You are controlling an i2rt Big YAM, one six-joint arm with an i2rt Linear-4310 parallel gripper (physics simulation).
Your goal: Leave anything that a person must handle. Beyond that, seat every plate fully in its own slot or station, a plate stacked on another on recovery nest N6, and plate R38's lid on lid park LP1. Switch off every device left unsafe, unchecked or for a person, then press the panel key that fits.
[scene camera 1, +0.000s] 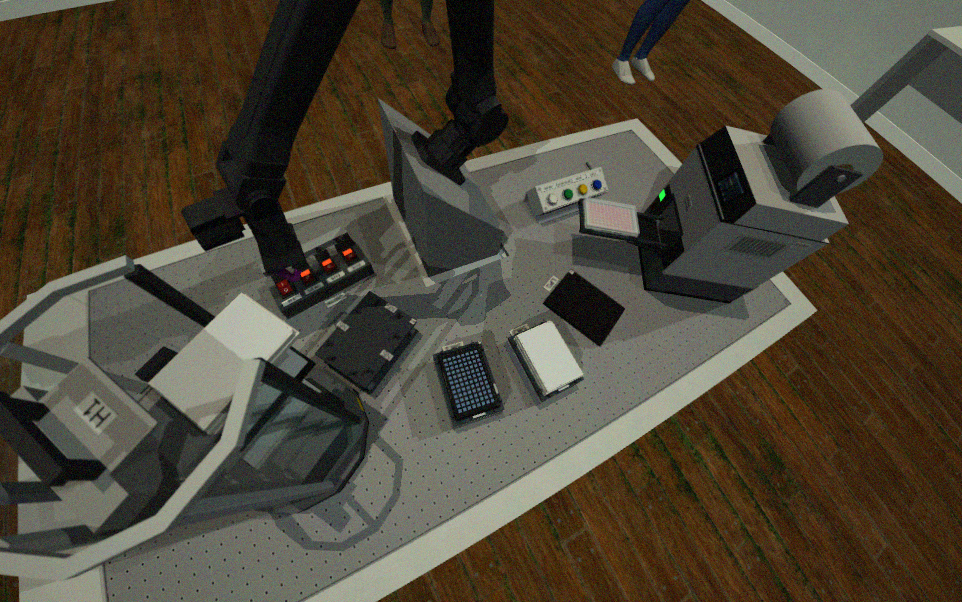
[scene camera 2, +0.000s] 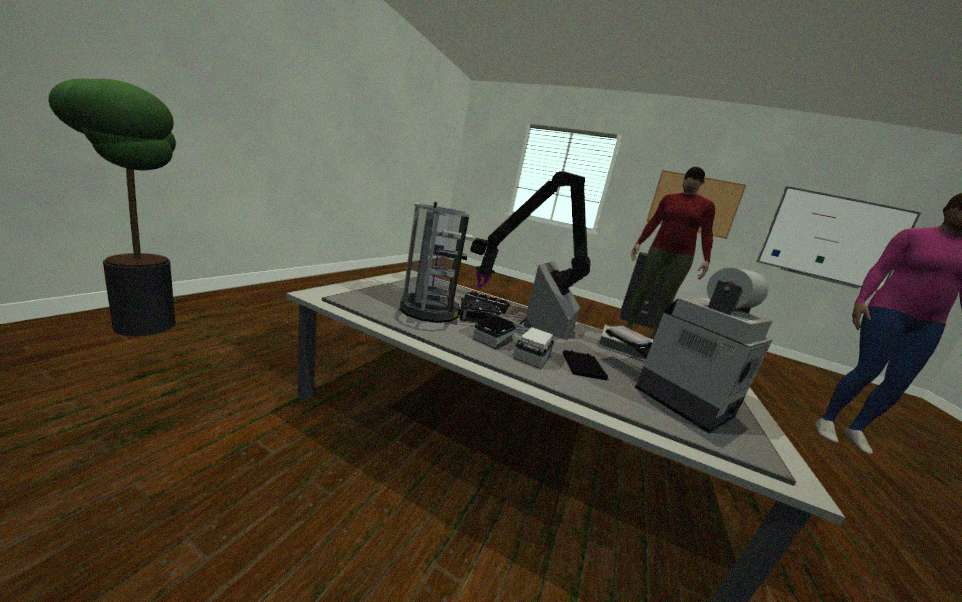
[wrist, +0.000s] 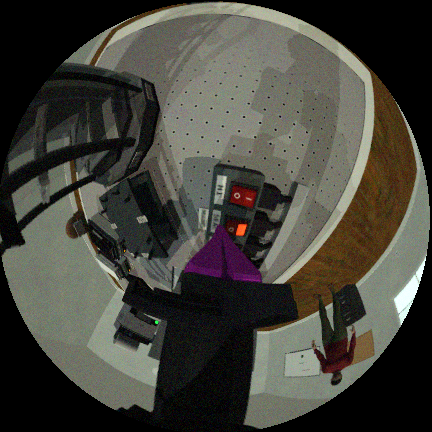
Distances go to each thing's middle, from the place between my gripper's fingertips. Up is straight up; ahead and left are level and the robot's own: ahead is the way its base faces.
My hand is 280 mm short of the plate hotel (scene camera 1: 105,466), 140 mm below it and 70 mm to the left of it. Round my hand: dark well plate (scene camera 1: 469,386): 300 mm ahead, 260 mm to the left, 20 mm below; black lid pad (scene camera 1: 589,310): 590 mm to the left, 220 mm ahead, 70 mm below.
